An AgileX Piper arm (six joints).
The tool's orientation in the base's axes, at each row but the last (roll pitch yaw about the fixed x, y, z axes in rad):
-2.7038 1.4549 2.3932
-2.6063 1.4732 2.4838
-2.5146 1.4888 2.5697
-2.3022 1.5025 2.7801
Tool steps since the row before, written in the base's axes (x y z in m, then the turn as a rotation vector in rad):
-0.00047 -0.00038 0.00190 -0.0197 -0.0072 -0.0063
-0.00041 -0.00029 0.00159 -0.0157 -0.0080 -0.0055
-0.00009 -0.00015 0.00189 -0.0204 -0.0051 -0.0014
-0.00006 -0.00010 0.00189 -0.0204 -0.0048 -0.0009
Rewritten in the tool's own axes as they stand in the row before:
-0.00188 -0.00067 -0.00002 0.0074 -0.0206 0.0000
-0.00157 -0.00057 -0.00001 0.0062 -0.0173 0.0021
-0.00188 -0.00023 -0.00002 0.0026 -0.0208 -0.0025
-0.00188 -0.00019 -0.00001 0.0021 -0.0207 -0.0028

